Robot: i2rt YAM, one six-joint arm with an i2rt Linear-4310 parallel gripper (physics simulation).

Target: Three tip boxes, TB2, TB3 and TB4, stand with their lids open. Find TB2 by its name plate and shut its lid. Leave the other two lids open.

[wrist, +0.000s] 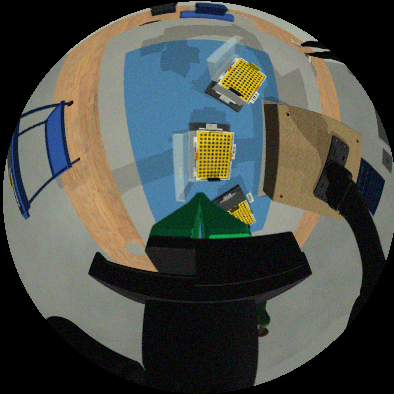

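Seen in the pictures: gripper, fingertip midpoint: [199,197]; arm's base at its link origin: [332,170].
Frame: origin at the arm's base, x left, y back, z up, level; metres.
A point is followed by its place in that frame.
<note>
TB2 [215,155] {z -0.136, x 0.067, y -0.310 m}, a tip box with a yellow rack, stands in the middle of the blue mat. Its small name plate [233,152] {z -0.191, x 0.065, y -0.242 m} is on the right side. Its clear lid [182,167] {z -0.047, x 0.069, y -0.388 m} stands open along its left side. TB3 [242,79] {z -0.135, x -0.142, y -0.271 m} stands farther up, turned, with its clear lid [224,58] {z -0.110, x -0.180, y -0.326 m} open at its upper left. TB4 [242,213] {z -0.136, x 0.241, y -0.188 m} is at the lower right, partly hidden by the green fingers; its lid cannot be made out. My gripper [199,197] {z 0.044, x 0.067, y -0.375 m} is shut and empty, its fingertips together below TB2 in the view, to the right of the open lid's lower end.
The blue mat [150,100] {z -0.193, x -0.066, y -0.477 m} lies on a grey and wooden table [82,125]. A brown board [310,155] {z -0.059, x -0.005, y -0.065 m} with a black mount and arm stands to the right of the boxes. A blue rack-like frame [58,137] is at the left edge. Dark and blue items [211,9] are at the top.
</note>
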